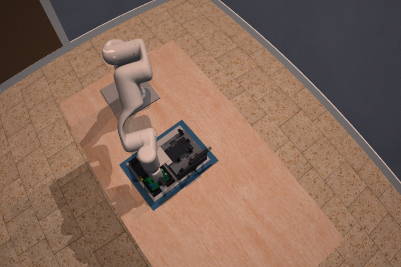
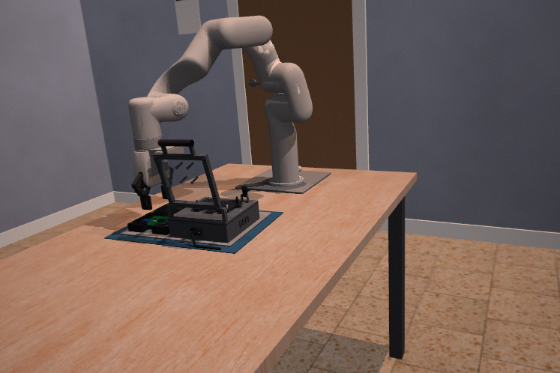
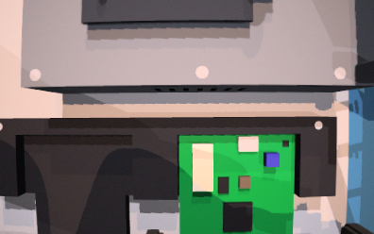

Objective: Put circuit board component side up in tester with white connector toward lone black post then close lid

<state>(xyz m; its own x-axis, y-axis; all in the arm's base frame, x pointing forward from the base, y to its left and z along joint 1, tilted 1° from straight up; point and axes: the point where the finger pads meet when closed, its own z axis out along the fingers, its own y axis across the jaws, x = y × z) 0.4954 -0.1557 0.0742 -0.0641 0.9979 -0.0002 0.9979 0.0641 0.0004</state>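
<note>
Now: the green circuit board 60 mm below my hand. Also, from my hand: tester lid: 170 mm to the left, 100 mm above, 70 mm ahead.
</note>
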